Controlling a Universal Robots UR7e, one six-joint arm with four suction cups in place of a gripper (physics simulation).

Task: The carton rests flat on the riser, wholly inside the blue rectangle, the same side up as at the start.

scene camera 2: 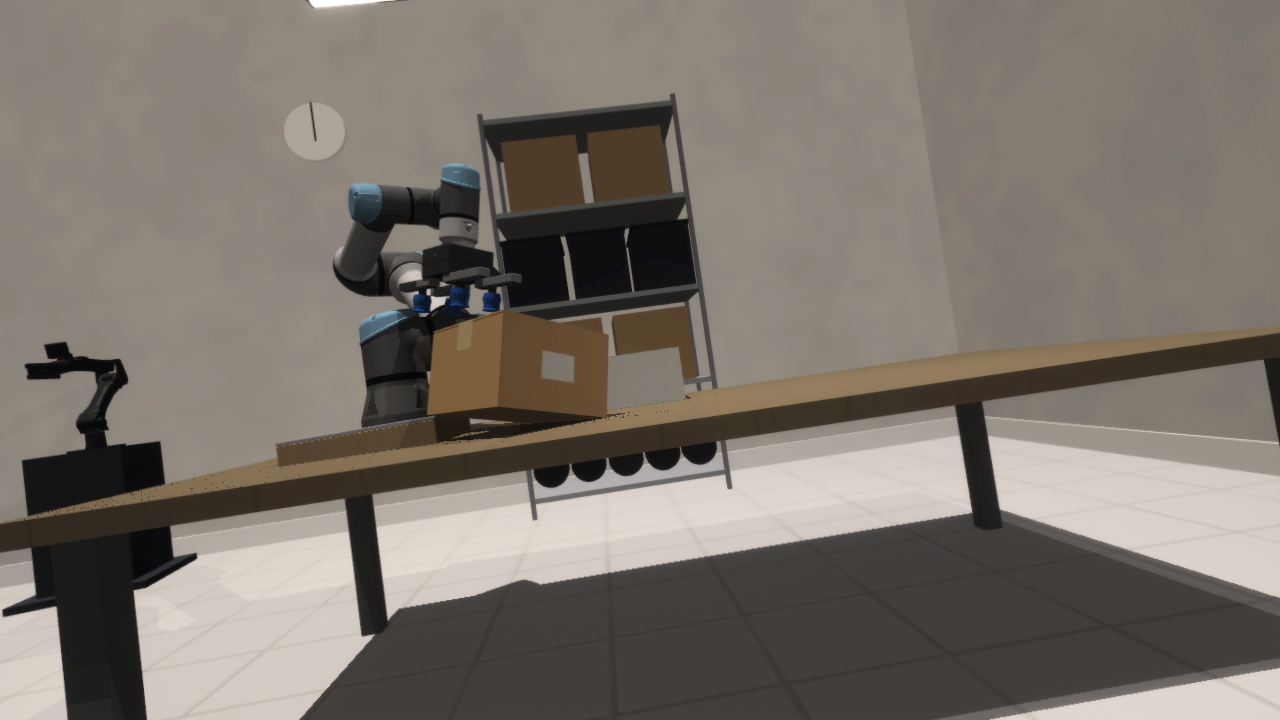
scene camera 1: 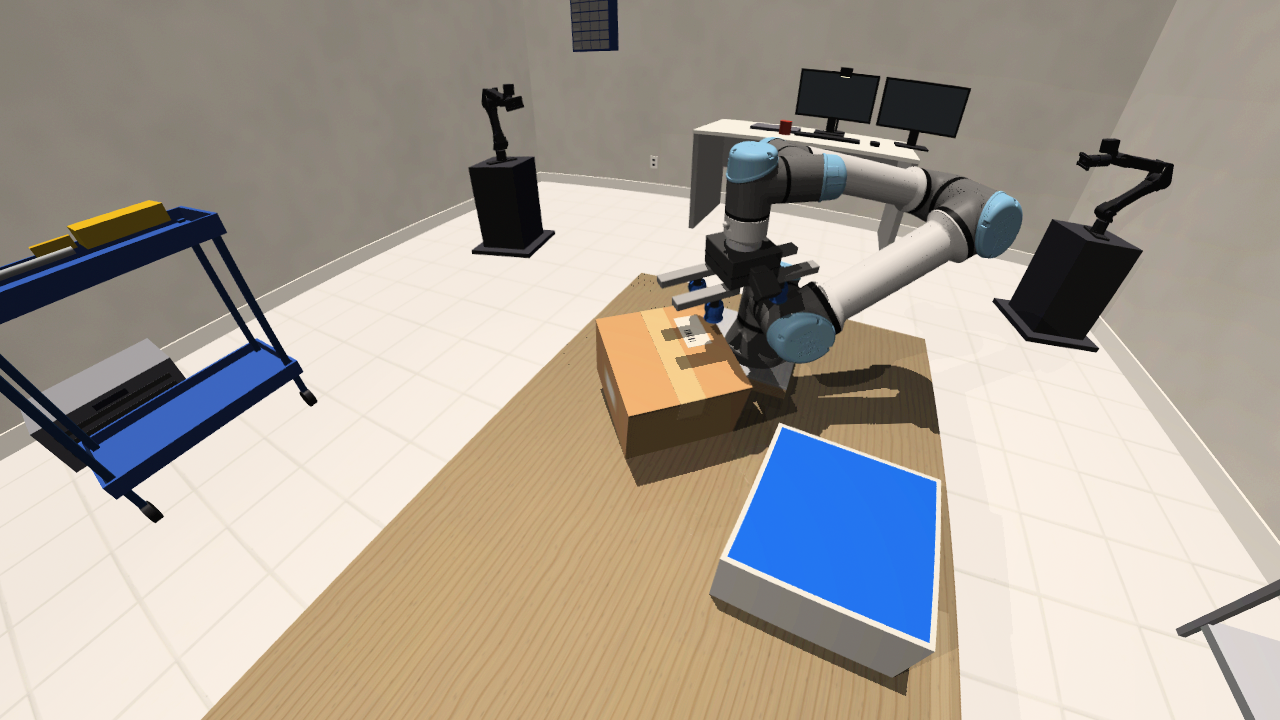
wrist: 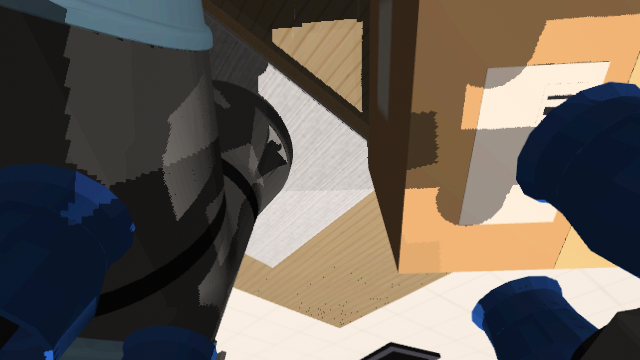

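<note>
The brown carton (scene camera 1: 680, 385) (scene camera 2: 554, 358) (wrist: 450, 235) stands by the robot's base, tape and barcode label facing up. In scene view 2 part of its underside shows; it looks slightly tilted. What bears it is partly hidden. My suction gripper (scene camera 1: 738, 300) (scene camera 2: 458, 300) (wrist: 320, 250) hangs above its base-side edge, cups apart from the top and holding nothing. In the wrist view the right-hand cups overlap the carton and the left-hand ones are over the arm. The riser (scene camera 1: 805, 617) (scene camera 2: 646, 380) stands apart from the carton, with the blue rectangle (scene camera 1: 836, 528) on top.
The wooden table (scene camera 1: 465, 555) (scene camera 2: 984, 367) bears these things. The metal base plate (wrist: 320, 150) lies close beside the carton. My lower arm joint (scene camera 1: 799, 335) is near the carton's base side. A blue cart (scene camera 1: 196, 416) stands left; a shelf rack (scene camera 2: 590, 212) stands behind.
</note>
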